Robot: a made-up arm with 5 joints. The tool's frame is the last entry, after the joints.
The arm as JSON. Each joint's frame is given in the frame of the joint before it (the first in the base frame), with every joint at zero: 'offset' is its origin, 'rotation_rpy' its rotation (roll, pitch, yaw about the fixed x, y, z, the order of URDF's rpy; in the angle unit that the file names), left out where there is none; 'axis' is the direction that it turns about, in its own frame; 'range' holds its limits. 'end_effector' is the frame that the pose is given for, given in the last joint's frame.
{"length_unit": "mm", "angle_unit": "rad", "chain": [
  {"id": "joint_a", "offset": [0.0, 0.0, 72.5], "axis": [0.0, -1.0, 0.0], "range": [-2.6, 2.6]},
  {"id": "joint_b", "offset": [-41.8, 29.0, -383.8], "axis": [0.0, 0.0, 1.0], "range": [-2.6, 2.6]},
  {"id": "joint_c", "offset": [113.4, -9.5, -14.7], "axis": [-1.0, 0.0, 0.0], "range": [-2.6, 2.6]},
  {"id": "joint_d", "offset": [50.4, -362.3, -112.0], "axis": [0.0, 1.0, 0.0], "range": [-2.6, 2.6]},
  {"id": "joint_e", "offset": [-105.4, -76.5, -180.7], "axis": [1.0, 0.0, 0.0], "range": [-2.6, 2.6]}
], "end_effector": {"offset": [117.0, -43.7, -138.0]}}
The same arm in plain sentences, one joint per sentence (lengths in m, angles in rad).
The arm has five revolute joints in a row. What follows holds with every joint at zero, and every direction is one of the base frame's.
Joint 1 lies 0.0725 m along +z from the base frame's origin and turns about -y, from -2.6 to 2.6 rad.
Joint 2 lies 0.0418 m along -x and 0.029 m along +y and 0.3838 m along -z from joint 1 and turns about +z, from -2.6 to 2.6 rad.
Joint 3 lies 0.1134 m along +x and 0.0095 m along -y and 0.0147 m along -z from joint 2 and turns about -x, from -2.6 to 2.6 rad.
Joint 4 lies 0.0504 m along +x and 0.3623 m along -y and 0.112 m along -z from joint 3 and turns about +y, from -2.6 to 2.6 rad.
Joint 5 lies 0.1054 m along -x and 0.0765 m along -y and 0.1807 m along -z from joint 4 and turns about +x, from -2.6 to 2.6 rad.
The tool frame, which is the frame that the pose is given for, lies 0.117 m along +x and 0.0437 m along -y and 0.138 m along -z from joint 5; its axes are parallel to the base frame's.

